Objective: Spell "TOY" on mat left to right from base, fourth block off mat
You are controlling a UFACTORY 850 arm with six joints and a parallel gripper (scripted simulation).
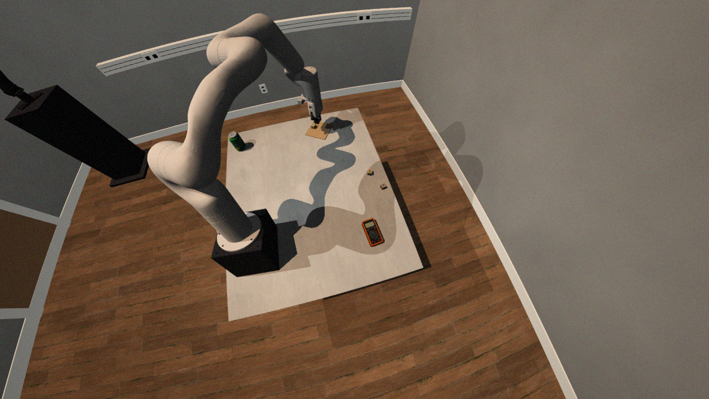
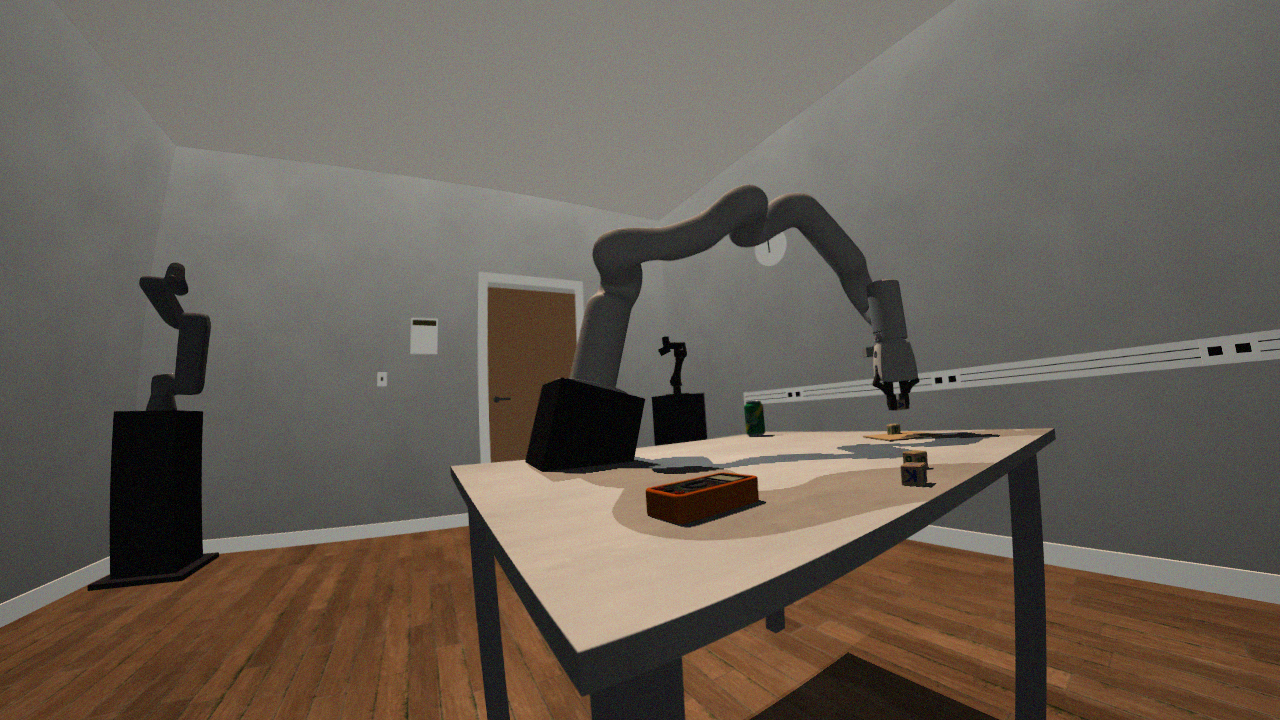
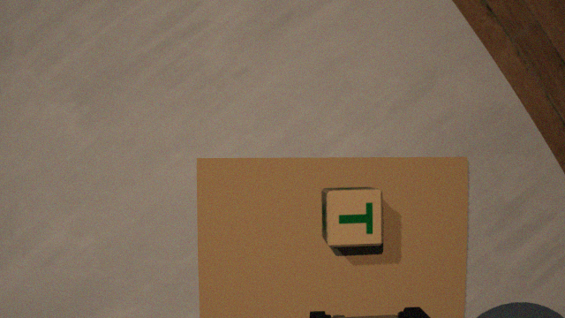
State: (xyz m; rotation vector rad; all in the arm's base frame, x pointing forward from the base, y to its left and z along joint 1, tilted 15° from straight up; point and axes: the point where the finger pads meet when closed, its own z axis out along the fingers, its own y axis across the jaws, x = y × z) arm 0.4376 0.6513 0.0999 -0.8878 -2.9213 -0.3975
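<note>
Now: hand 90 mm above the tan square mat. The rest, counted from my hand: orange multimeter 750 mm to the right, 130 mm ahead, 70 mm below; block 70 mm below, 30 mm to the left, 30 mm behind; green soda can 520 mm behind, 30 mm below, 10 mm to the right.
</note>
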